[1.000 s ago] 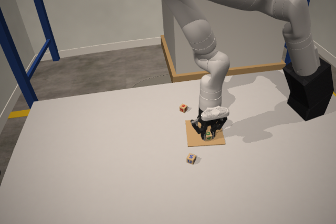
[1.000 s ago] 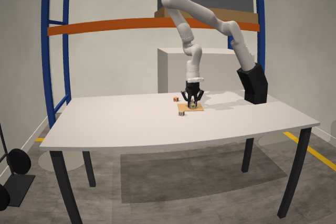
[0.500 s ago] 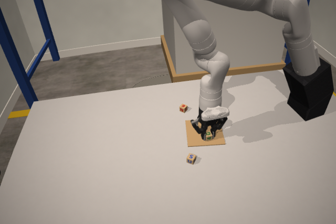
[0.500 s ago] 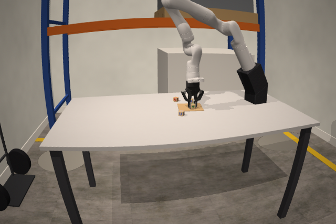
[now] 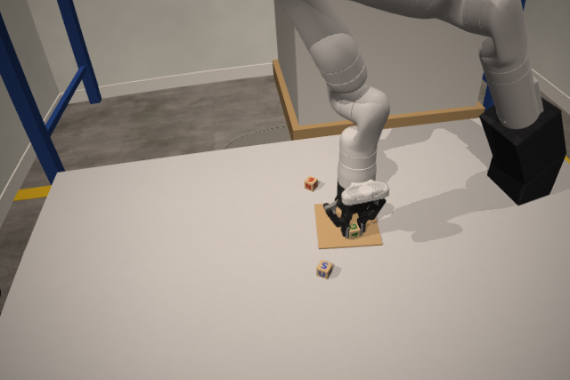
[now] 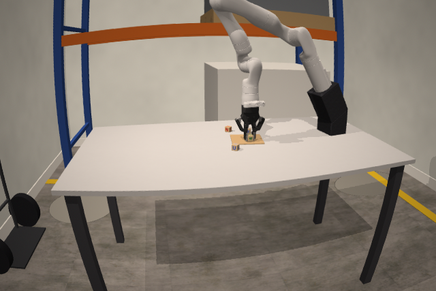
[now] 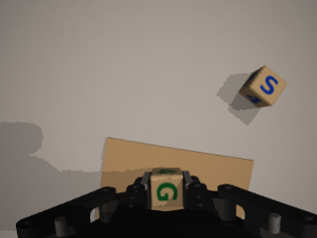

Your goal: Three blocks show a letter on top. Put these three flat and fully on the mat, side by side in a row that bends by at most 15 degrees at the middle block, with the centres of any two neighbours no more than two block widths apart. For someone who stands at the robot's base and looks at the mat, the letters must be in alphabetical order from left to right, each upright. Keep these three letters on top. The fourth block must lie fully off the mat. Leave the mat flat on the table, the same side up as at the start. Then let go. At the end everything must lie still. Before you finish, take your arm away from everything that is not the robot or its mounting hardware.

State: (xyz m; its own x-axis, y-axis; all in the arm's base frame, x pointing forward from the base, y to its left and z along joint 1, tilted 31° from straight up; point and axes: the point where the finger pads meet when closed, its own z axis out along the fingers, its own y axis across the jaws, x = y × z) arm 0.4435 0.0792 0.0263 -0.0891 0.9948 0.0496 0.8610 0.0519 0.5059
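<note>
My hand is 4 cm to the left of the tan mat and 3 cm above it. The rest, counted from my hand: block: 9 cm to the left, 8 cm ahead, 2 cm below.
</note>
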